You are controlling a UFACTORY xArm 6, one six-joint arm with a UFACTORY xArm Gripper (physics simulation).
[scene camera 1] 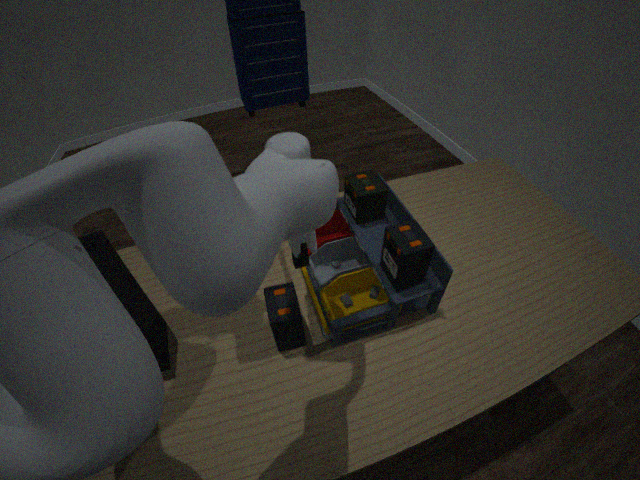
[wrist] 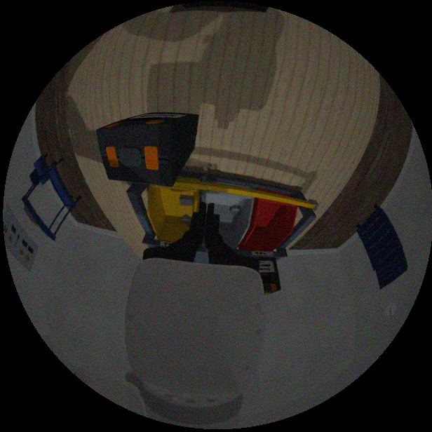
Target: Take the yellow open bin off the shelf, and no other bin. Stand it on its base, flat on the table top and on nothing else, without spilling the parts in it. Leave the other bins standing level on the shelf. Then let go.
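Frame: origin at the arm's base, x down, y ahead, z right, level; millimetres.
Seen in the pictures: gripper, fingertip midpoint: [scene camera 1: 301,264].
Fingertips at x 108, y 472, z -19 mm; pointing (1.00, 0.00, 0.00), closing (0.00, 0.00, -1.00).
Note:
A point is followed by its place in that frame.
The yellow open bin [scene camera 1: 356,289] @(x 225, y 598, z 12 mm) [wrist: 167,220] stands in the blue-grey shelf [scene camera 1: 361,325] @(x 230, y 571, z 107 mm) [wrist: 138,204], at its end nearest scene camera 1, with grey parts [scene camera 1: 346,298] @(x 214, y 561, z 35 mm) [wrist: 186,200] inside. The grey bin [scene camera 1: 338,264] @(x 219, y 584, z -76 mm) [wrist: 232,212] stands beside it, and the red bin [scene camera 1: 333,228] @(x 221, y 622, z -212 mm) [wrist: 275,220] is beyond the grey one. My gripper [scene camera 1: 300,256] @(x 108, y 472, z -19 mm) [wrist: 206,210] is shut and empty. In the wrist view its tips overlap the border between the yellow and grey bins. The scene view shows a dark finger near the shelf's front; the arm hides the rest. Contact cannot be told.
A yellow bar [scene camera 1: 316,304] @(x 173, y 481, z 52 mm) [wrist: 250,192] runs along the shelf front. A black case [scene camera 1: 286,316] @(x 107, y 406, z 100 mm) [wrist: 150,155] with orange latches stands on the table before the yellow bin's end. Two more black cases [scene camera 1: 366,198] @(x 52, y 673, z -116 mm) [scene camera 1: 408,255] @(x 21, y 656, z 108 mm) stand on the shelf's upper level.

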